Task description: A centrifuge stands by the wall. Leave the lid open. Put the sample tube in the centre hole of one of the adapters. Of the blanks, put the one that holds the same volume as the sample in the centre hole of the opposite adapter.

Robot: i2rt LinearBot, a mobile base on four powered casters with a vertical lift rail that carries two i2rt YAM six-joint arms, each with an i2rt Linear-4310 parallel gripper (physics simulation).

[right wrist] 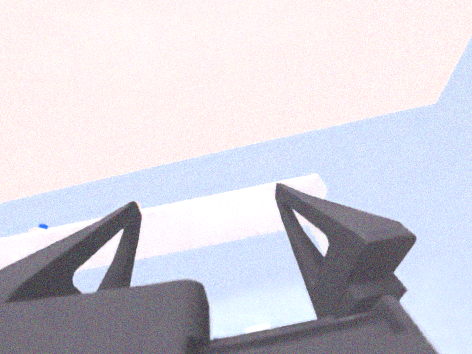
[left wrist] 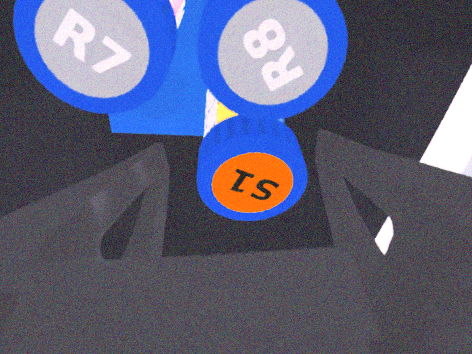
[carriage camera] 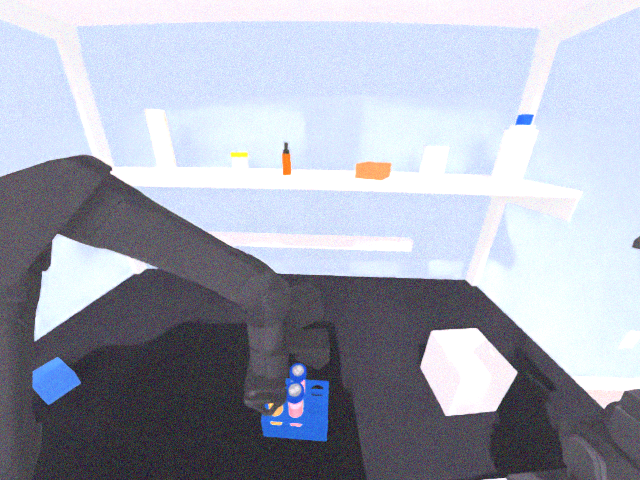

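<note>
I can see my left gripper (carriage camera: 270,397), and my right gripper (right wrist: 208,198) is visible too. There's also a sample tube (left wrist: 248,170), though in the right wrist view it's out of frame.
</note>
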